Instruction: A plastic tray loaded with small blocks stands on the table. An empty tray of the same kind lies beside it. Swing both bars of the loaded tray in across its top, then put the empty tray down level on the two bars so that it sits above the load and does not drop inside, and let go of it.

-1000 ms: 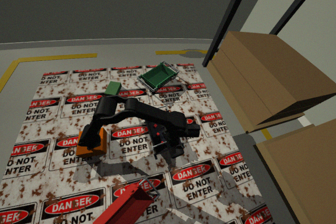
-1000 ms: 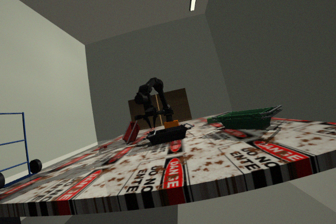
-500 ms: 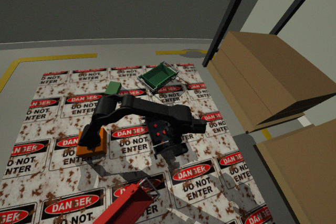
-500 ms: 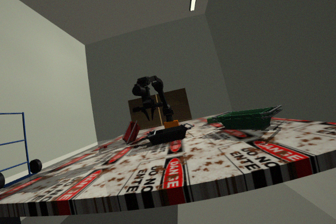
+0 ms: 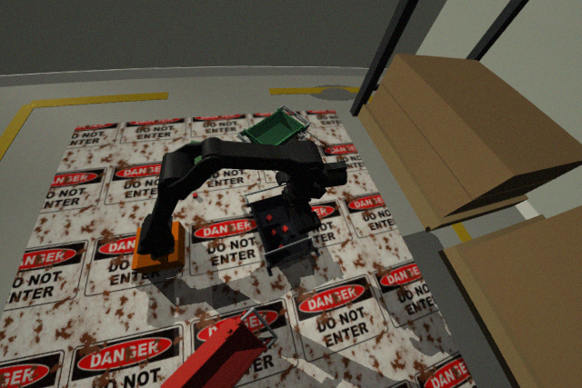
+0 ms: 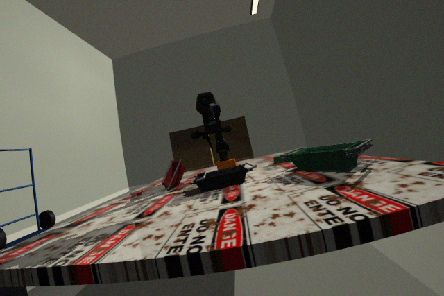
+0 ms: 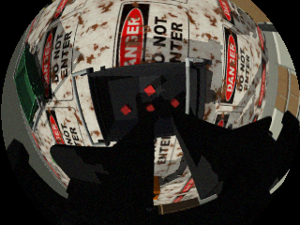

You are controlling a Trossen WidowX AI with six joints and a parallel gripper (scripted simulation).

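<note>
Now: gripper tip 310 mm past the red tray, 300 mm to the left of it and 100 mm above it. The rest, counted from my gripper tip: small green block: 240 mm behind, 430 mm to the left, 150 mm below.
</note>
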